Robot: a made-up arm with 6 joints.
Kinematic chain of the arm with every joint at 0, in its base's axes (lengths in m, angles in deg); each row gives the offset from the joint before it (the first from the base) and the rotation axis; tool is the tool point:
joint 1: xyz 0 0 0.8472 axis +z
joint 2: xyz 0.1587 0 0 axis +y
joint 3: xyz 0 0 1.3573 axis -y
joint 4: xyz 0 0 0.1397 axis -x
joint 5: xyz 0.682 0 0 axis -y
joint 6: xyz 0.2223 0 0 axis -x
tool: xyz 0 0 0
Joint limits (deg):
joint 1: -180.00..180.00
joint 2: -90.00..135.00
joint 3: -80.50..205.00
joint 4: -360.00..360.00
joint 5: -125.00..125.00
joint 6: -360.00..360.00
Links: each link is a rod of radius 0.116 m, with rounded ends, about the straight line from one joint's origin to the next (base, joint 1, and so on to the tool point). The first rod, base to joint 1, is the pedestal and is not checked.
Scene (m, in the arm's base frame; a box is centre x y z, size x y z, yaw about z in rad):
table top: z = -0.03
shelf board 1: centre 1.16 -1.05 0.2 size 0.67 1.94 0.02 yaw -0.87
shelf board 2: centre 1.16 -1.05 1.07 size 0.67 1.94 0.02 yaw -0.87
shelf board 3: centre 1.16 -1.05 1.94 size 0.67 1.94 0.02 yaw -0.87
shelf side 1: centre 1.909 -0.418 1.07 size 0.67 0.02 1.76 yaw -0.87
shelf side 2: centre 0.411 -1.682 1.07 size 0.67 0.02 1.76 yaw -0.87
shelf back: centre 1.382 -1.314 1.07 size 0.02 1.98 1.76 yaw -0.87
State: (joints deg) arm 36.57 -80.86 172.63 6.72 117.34 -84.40
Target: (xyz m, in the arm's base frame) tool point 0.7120 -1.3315 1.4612
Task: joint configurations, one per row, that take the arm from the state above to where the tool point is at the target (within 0.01 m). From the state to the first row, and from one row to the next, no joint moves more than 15 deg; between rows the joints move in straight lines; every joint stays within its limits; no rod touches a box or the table.
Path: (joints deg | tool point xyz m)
1: 51.09 -70.59 173.22 4.76 116.22 -84.40 | -0.6883 -0.8264 0.6250
2: 65.60 -60.32 173.80 2.80 115.11 -84.40 | -0.4588 -0.9875 0.8434
3: 80.12 -50.05 174.39 0.84 113.99 -84.40 | -0.1855 -1.0479 1.0598
4: 94.64 -39.77 174.98 -1.12 112.88 -84.40 | 0.0851 -0.9990 1.2679
5: 109.15 -29.50 175.56 -3.09 111.76 -84.40 | 0.3078 -0.8525 1.4613
6: 111.20 -34.17 163.23 -3.74 110.00 -84.40 | 0.4024 -0.9999 1.4568
7: 113.24 -38.84 150.90 -4.39 108.24 -84.40 | 0.5029 -1.1301 1.4556
8: 115.28 -43.51 138.57 -5.04 106.48 -84.40 | 0.6069 -1.2412 1.4573
9: 117.33 -48.18 126.23 -5.69 104.72 -84.40 | 0.7121 -1.3315 1.4612

